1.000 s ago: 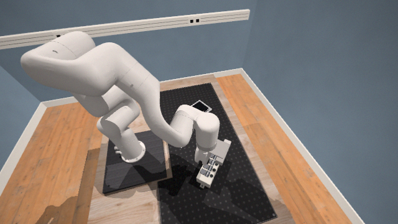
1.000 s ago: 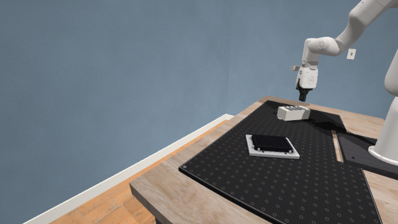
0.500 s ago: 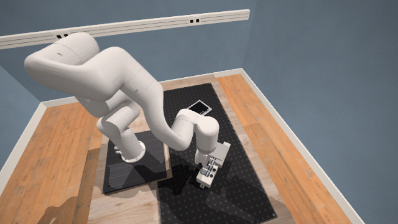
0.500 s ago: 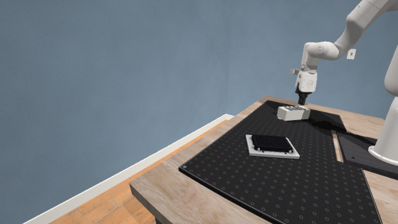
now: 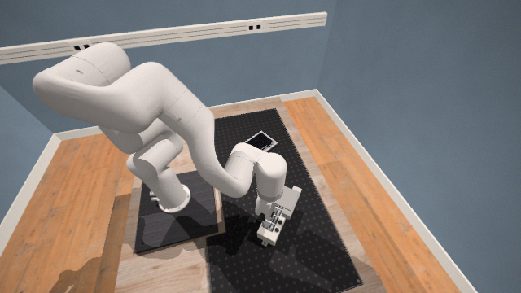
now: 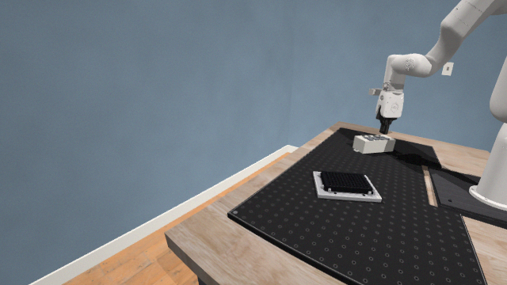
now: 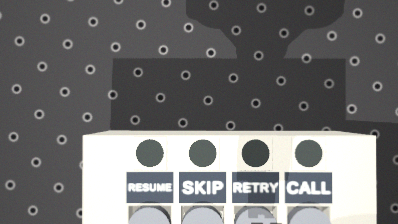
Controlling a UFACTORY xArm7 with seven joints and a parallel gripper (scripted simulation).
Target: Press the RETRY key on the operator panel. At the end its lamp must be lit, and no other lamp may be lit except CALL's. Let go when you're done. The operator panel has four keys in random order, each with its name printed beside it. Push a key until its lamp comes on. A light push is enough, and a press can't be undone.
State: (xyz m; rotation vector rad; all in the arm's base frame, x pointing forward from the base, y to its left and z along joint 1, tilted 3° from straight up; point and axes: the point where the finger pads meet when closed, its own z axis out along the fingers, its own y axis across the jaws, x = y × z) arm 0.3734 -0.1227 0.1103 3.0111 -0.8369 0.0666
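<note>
My hand is 60 mm above the white operator panel, 10 mm to the right of it and 10 mm short of it.
</note>
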